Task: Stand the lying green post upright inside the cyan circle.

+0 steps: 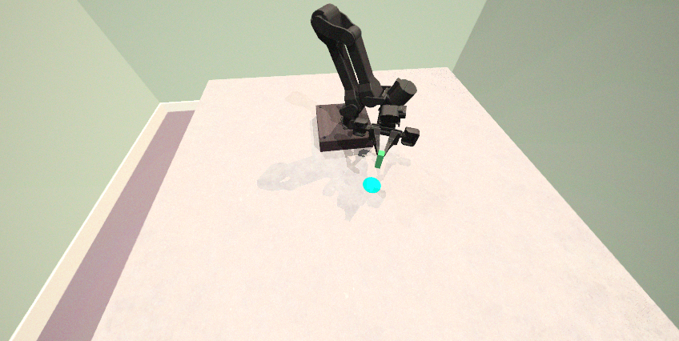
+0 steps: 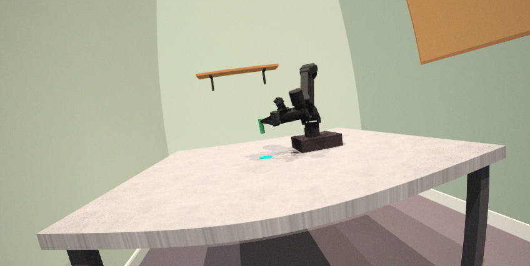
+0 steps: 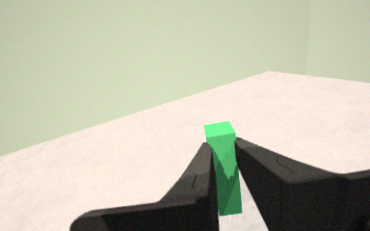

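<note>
The cyan circle is 160 mm below my gripper tip. Round my gripper tip: green post (20 mm below).
</note>
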